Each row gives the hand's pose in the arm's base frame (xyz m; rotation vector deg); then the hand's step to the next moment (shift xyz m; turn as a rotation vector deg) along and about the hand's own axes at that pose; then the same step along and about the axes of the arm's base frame.
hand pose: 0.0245 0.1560 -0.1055 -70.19 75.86 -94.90
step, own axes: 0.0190 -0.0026 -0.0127 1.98 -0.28 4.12
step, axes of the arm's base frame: -0.0181 -0.0125 0.0068 3.26 -3.08 0.94
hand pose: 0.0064 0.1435 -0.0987 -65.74 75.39 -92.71
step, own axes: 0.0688 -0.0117 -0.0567 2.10 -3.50 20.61
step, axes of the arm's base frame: -0.0760 -0.0437 0.0200 18.79 -7.76 5.31
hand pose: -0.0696 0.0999 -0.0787 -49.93 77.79 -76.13
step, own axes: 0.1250 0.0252 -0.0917 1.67 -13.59 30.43
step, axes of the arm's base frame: -0.1139 -0.0928 -0.0556 26.84 -11.22 16.34
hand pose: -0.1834 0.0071 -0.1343 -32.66 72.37 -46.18
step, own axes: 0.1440 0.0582 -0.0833 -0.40 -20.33 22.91
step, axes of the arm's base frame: -0.0544 -0.0741 -0.1504 17.89 -13.28 21.02
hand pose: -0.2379 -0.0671 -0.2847 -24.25 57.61 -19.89
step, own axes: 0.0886 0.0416 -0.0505 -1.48 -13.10 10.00
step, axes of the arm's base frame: 0.0036 -0.0144 -0.1091 6.80 -8.85 12.22
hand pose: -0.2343 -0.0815 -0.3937 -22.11 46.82 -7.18
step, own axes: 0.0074 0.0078 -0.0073 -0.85 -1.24 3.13
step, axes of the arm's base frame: -0.0006 0.0032 -0.0126 1.76 -0.03 3.00
